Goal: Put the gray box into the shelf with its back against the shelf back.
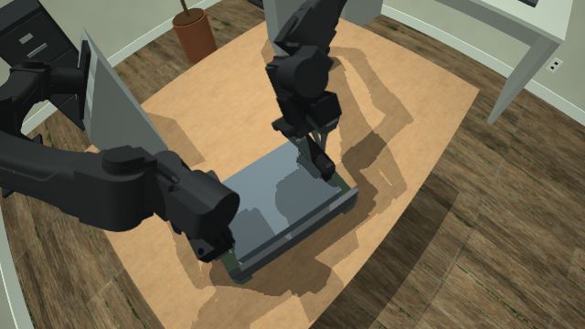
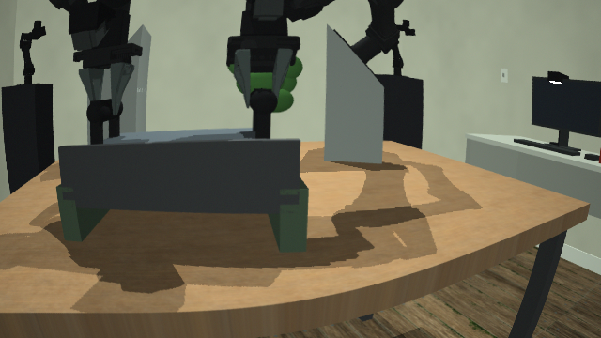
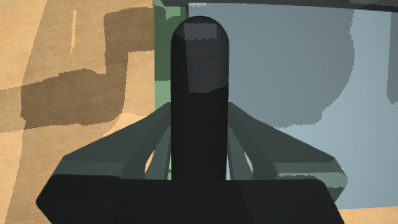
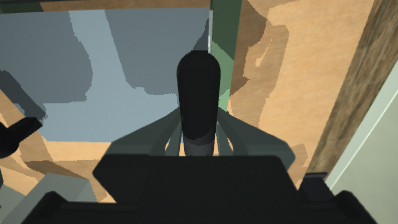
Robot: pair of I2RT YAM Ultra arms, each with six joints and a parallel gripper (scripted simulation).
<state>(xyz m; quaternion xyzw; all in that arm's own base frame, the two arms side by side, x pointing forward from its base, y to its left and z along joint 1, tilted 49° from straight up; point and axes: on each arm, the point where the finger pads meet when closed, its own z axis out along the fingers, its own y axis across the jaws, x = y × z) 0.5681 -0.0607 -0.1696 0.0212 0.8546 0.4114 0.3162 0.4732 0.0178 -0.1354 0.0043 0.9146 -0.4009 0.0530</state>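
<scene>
Right now the gray box is 1 cm ahead of my right hand, 12 cm to the left of it and 5 cm below it. From my right hand the other things lie so: dark back panel (11 cm ahead, 11 cm to the left, 7 cm below).
The gray box lies 120 mm to the right of my left hand, 50 mm below it and 10 mm behind it. Also, from my left hand: dark back panel: 130 mm to the right, 90 mm ahead, 80 mm below.
</scene>
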